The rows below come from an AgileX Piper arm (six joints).
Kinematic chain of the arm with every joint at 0, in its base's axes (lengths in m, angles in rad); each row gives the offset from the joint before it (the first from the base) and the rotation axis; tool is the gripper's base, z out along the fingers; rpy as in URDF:
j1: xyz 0 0 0.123 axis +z
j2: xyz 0 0 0 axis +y
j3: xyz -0.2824 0 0.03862 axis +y
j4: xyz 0.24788 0 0.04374 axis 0.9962 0 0.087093
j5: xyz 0 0 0 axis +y
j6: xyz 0.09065 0 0.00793 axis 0.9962 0 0.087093
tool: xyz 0 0 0 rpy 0 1.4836 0
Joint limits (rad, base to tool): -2.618..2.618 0..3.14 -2.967..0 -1.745..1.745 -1.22..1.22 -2.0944..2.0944
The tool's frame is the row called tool.
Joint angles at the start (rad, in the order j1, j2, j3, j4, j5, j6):
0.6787, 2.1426, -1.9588, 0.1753, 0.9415, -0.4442
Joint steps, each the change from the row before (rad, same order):
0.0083, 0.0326, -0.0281, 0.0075, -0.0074, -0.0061
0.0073, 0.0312, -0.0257, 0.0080, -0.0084, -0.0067
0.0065, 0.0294, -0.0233, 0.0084, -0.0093, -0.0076
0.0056, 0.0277, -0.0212, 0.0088, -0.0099, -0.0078
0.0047, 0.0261, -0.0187, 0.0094, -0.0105, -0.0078
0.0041, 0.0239, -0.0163, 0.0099, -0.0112, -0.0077
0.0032, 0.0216, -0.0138, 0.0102, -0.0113, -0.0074
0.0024, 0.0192, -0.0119, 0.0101, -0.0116, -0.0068
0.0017, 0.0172, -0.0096, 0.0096, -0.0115, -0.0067
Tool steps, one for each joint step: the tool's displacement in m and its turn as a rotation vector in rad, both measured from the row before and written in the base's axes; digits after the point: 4 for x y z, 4 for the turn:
0.0026, 0.0080, -0.0071, 0.0056, -0.0002, 0.0114
0.0025, 0.0074, -0.0072, 0.0057, -0.0001, 0.0106
0.0022, 0.0068, -0.0072, 0.0059, -0.0005, 0.0102
0.0021, 0.0062, -0.0071, 0.0063, -0.0005, 0.0091
0.0020, 0.0055, -0.0071, 0.0065, 0.0001, 0.0079
0.0017, 0.0050, -0.0068, 0.0072, 0.0001, 0.0068
0.0016, 0.0043, -0.0064, 0.0074, 0.0004, 0.0054
0.0015, 0.0037, -0.0058, 0.0079, 0.0000, 0.0038
0.0014, 0.0031, -0.0055, 0.0073, 0.0000, 0.0029

